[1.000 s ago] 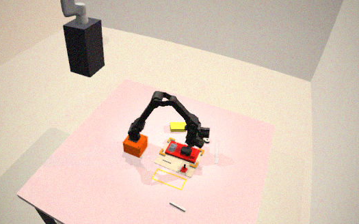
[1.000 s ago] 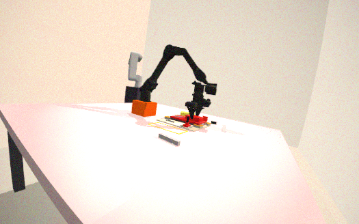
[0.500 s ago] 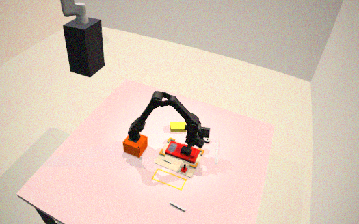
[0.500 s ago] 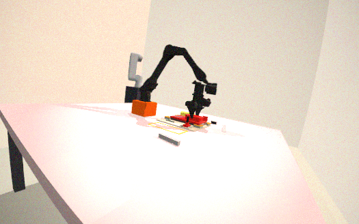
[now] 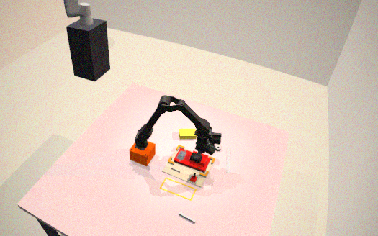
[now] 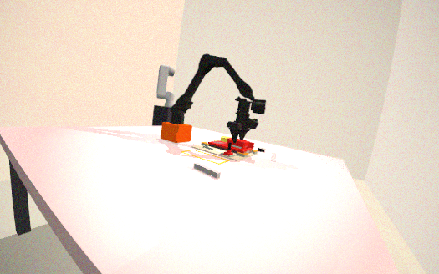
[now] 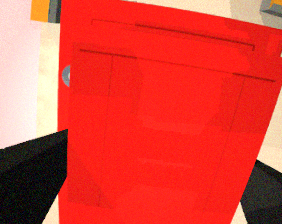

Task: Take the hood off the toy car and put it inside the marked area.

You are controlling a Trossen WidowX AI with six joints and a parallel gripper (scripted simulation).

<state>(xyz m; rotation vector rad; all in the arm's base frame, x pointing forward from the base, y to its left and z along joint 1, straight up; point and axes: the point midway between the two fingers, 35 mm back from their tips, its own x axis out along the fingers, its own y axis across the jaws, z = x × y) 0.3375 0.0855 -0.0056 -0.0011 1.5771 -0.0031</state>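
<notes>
The cream base board lies 40 mm below my gripper tip, 40 mm behind it and 30 mm to the right of it. From my gripper tip the other things lie so: red hood: right at my gripper tip; pale strip: 160 mm ahead, 110 mm to the left, 50 mm below; wheel: 170 mm to the left, 80 mm ahead, 40 mm below.
</notes>
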